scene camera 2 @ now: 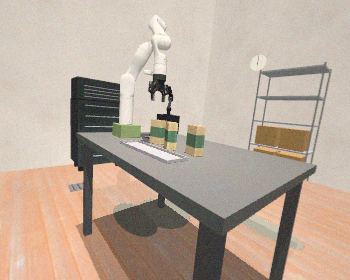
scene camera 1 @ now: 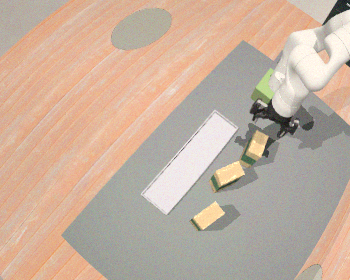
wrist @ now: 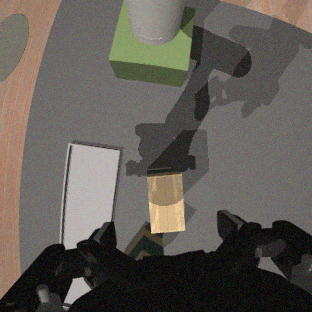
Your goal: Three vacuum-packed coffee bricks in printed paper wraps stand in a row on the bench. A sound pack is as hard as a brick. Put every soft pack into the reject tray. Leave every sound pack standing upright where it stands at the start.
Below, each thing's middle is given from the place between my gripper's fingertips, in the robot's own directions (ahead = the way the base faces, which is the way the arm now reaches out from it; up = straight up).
Labels:
Right now the white reject tray (scene camera 1: 166,190) is 160 mm ahead of my hand, 130 mm to the right of it and 260 mm below it.

